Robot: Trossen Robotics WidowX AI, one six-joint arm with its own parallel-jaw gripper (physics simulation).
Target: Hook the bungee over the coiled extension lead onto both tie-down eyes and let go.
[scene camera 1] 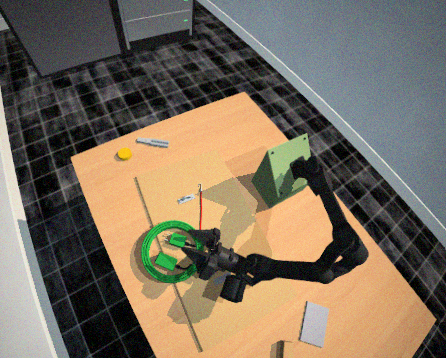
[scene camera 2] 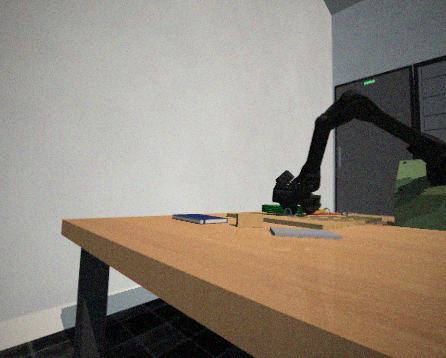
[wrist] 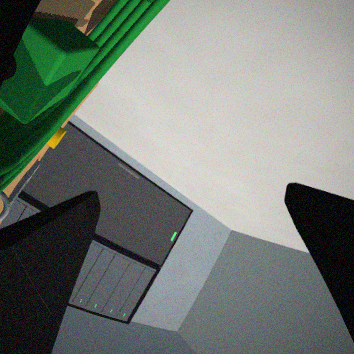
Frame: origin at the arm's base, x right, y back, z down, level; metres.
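Seen in the pictures: gripper, between the fingertips: (scene camera 1: 185,238) (wrist: 193,196); arm's base, origin of its link: (scene camera 1: 298,167) (scene camera 2: 444,177).
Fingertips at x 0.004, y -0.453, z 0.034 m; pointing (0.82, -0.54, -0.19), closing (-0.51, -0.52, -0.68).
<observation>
Offsets run from my fingertips to a thing's top centre. "*": to the spot under its first point. Level surfaces: height alone.
The coiled green lead @(dx +0.005, dy -0.044, dz +0.069 m) (scene camera 1: 146,252) (scene camera 2: 271,208) (wrist: 120,37) lies on the thin board @(dz +0.100 m) (scene camera 1: 165,185), with two green plug ends inside the ring. The bungee's red cord @(* dx +0.070, dy +0.105, dz +0.095 m) (scene camera 1: 201,212) runs straight beside the coil, a metal hook @(dx +0.157, dy +0.154, dz +0.091 m) (scene camera 1: 200,188) at its far end; its near end is hidden by the gripper. The far tie-down eye @(dx +0.143, dy +0.087, dz +0.073 m) (scene camera 1: 186,199) is left of that hook. The near eye @(dx -0.153, dy +0.044, dz +0.073 m) (scene camera 1: 220,279) is partly hidden by the arm. My gripper (scene camera 1: 187,241) (wrist: 193,196) is open at the coil's right edge, with nothing between its fingertips in the wrist view.
A green slanted block (scene camera 1: 280,172) stands right of the board near the arm's base. A yellow disc @(dx +0.436, dy -0.026, dz +0.093 m) (scene camera 1: 124,154) and a grey tool @(dx +0.438, dy +0.097, dz +0.100 m) (scene camera 1: 152,143) lie at the far left. A grey pad @(dx -0.444, dy +0.213, dz +0.106 m) (scene camera 1: 315,324) (scene camera 2: 305,233), a wooden block @(dx -0.441, dy +0.081, dz +0.082 m) (scene camera 2: 249,220) and a blue book @(dx -0.464, dy -0.072, dz +0.100 m) (scene camera 2: 200,218) are at the near side.
</observation>
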